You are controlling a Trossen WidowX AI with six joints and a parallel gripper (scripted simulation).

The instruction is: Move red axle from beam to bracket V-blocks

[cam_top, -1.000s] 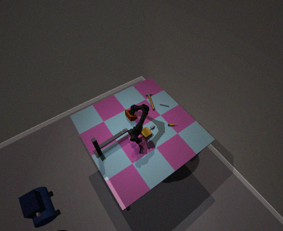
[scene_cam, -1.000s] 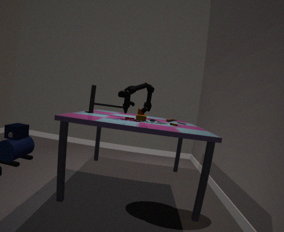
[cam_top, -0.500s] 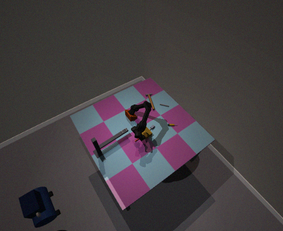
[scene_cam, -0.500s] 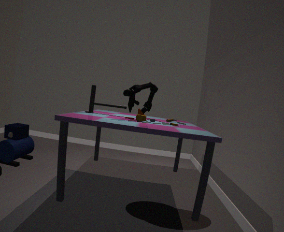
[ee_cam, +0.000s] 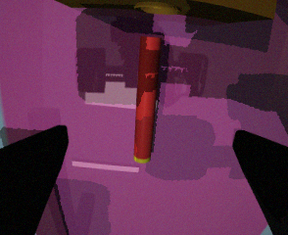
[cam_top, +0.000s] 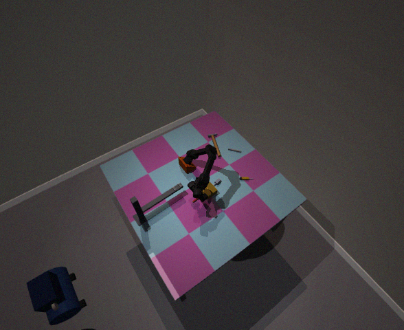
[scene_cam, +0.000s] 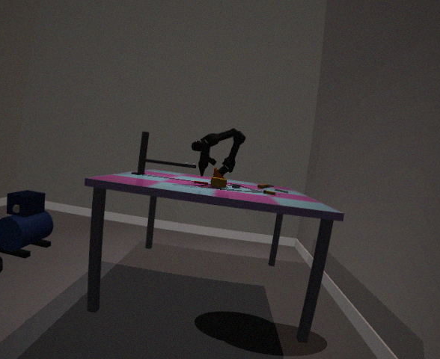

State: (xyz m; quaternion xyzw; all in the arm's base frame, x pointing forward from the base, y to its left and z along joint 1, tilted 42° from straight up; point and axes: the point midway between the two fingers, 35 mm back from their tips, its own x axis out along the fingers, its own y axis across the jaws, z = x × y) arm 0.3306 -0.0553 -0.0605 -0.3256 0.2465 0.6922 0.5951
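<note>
Now: gripper tip 110 mm to the right of the yellow block, 30 mm above it and 20 mm past it. The rest, counted from my gripper tip: screwdriver: 460 mm to the left, 40 mm below, 40 mm ahead; then grey rod: 560 mm to the left, 270 mm behind, 50 mm below.
</note>
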